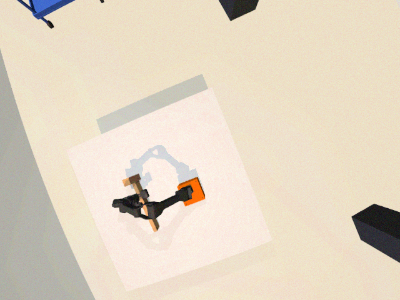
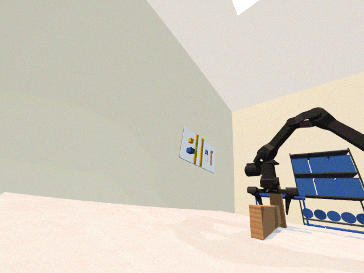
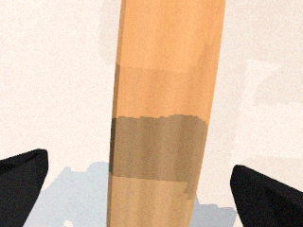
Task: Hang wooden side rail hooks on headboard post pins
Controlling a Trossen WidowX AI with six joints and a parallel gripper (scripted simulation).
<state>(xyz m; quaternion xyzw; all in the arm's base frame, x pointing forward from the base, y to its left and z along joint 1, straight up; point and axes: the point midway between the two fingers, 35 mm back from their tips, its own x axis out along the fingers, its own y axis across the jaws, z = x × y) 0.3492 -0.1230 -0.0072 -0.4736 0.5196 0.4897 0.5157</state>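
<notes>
My gripper tip is now 1 cm past the wooden headboard post, 12 cm to the left of it and 3 cm below it.
</notes>
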